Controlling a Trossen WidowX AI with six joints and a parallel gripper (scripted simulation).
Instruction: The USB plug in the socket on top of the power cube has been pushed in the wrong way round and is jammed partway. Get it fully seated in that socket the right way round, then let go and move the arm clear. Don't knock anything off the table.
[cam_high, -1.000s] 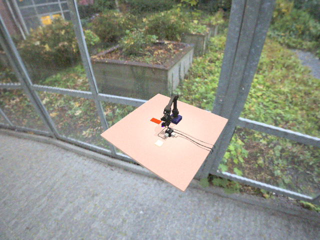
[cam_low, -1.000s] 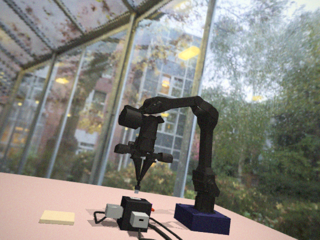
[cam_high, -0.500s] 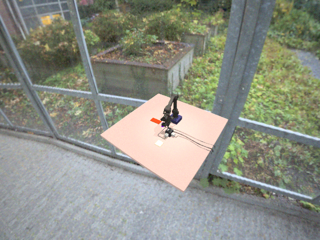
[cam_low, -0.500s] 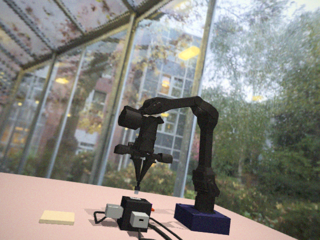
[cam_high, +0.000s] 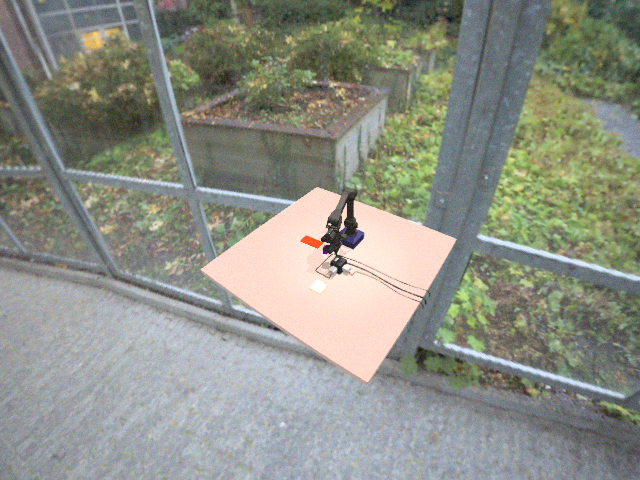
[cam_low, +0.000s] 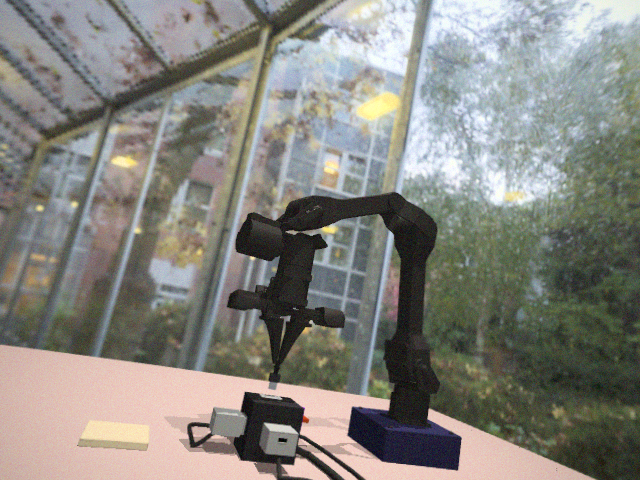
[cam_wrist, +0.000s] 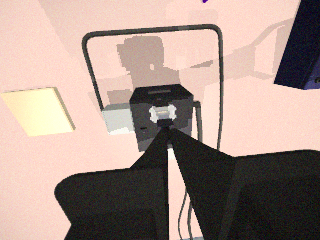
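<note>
The grey USB plug lies 2 cm below my gripper tip. Round my gripper tip: purple block: 7 cm behind, 15 cm to the right, 10 cm below; then pale yellow pad: 20 cm ahead, 4 cm to the left, 12 cm below; then socket: 6 cm below.
</note>
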